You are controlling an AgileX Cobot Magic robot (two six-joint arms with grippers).
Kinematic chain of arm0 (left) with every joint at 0, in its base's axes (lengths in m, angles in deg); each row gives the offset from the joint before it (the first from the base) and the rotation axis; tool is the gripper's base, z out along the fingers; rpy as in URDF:
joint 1: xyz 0 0 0.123 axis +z
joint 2: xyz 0 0 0 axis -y
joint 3: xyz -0.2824 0 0.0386 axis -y
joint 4: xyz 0.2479 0 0.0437 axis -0.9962 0 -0.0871
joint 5: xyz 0 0 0 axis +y
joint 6: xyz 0.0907 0 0.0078 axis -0.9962 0 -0.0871
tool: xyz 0 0 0 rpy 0 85 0
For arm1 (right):
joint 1: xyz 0 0 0.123 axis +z
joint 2: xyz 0 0 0 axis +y
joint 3: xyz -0.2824 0 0.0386 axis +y
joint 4: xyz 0.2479 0 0.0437 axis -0.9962 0 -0.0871
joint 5: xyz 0 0 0 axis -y
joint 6: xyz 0.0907 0 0.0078 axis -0.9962 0 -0.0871
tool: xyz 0 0 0 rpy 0 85 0
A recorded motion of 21 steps. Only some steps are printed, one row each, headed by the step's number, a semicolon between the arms.
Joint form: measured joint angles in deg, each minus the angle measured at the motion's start. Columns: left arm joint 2, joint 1, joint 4, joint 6, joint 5, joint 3; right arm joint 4, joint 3, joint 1, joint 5, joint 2, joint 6.
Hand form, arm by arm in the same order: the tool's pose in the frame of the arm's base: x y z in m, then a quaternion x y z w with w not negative. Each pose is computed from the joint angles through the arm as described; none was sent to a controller.
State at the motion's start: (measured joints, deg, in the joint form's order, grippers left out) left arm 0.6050 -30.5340 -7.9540 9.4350 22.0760 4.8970; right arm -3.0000 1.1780 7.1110 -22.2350 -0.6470 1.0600
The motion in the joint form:
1: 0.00 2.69 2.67 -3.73 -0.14 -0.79; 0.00 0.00 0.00 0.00 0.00 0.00
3: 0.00 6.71 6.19 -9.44 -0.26 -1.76; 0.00 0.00 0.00 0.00 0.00 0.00
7: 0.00 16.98 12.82 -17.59 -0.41 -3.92; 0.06 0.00 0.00 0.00 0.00 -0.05
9: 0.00 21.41 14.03 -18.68 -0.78 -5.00; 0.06 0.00 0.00 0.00 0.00 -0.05
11: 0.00 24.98 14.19 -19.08 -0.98 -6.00; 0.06 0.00 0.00 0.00 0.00 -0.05
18: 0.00 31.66 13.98 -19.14 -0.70 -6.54; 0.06 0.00 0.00 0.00 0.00 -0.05
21: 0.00 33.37 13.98 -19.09 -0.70 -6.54; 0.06 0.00 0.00 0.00 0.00 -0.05
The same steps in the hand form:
1: 0.0453 -0.0204 0.2033 0.17134 0.75877 -0.14246 0.61206; 0.0515 0.0082 0.1720 -0.04383 0.80646 0.05335 0.58724
3: 0.0465 -0.0194 0.1977 0.16910 0.76447 -0.11527 0.61131; 0.0515 0.0082 0.1720 -0.04383 0.80646 0.05335 0.58724
7: 0.0495 -0.0149 0.1854 0.12796 0.78300 -0.06501 0.60524; 0.0515 0.0082 0.1719 -0.04375 0.80648 0.05316 0.58724
9: 0.0510 -0.0118 0.1798 0.09971 0.79065 -0.04451 0.60245; 0.0515 0.0082 0.1719 -0.04375 0.80648 0.05316 0.58724
11: 0.0521 -0.0087 0.1742 0.07714 0.79736 -0.02470 0.59804; 0.0515 0.0082 0.1719 -0.04375 0.80648 0.05316 0.58724
18: 0.0527 -0.0025 0.1706 0.03217 0.80473 0.01157 0.59265; 0.0515 0.0082 0.1719 -0.04375 0.80648 0.05316 0.58724
21: 0.0528 -0.0009 0.1706 0.01981 0.80513 0.02015 0.59242; 0.0515 0.0082 0.1719 -0.04375 0.80648 0.05316 0.58724

